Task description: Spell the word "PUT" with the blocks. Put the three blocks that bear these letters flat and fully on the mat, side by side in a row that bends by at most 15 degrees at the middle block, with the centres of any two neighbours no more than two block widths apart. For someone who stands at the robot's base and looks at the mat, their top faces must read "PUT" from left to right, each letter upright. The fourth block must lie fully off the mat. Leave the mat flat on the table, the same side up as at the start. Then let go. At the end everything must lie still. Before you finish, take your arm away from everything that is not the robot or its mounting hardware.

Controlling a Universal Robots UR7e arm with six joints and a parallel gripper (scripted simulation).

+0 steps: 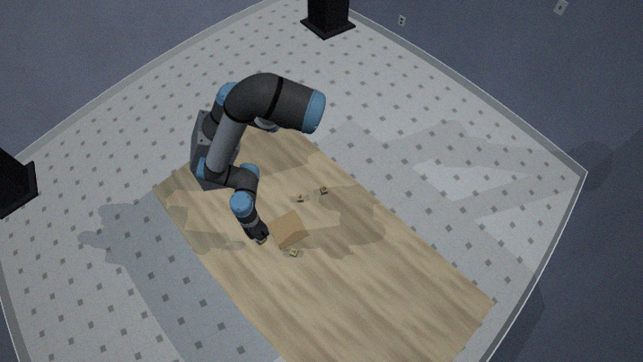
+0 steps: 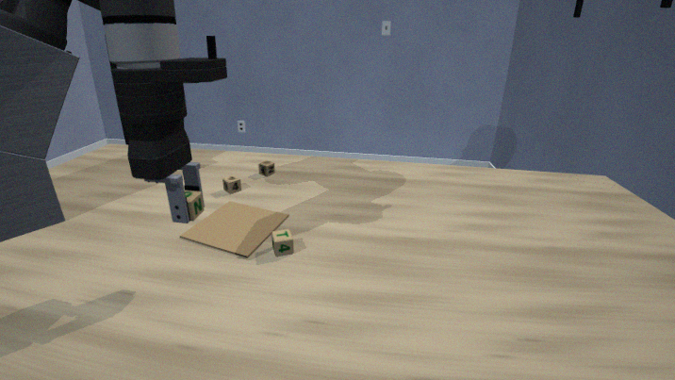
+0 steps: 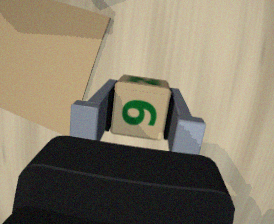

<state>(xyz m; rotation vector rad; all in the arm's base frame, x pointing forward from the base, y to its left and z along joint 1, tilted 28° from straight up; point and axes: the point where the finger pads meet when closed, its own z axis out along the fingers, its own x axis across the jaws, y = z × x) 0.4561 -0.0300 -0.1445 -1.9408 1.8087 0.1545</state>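
Now: hand 10 mm past the tan mat, 130 mm to the right of it and 110 mm above it. The rest, counted from my hand: P block: 100 mm behind, 260 mm to the left, 100 mm below; then O block: right at my hand; then T block: 100 mm ahead, 90 mm to the left, 100 mm below.
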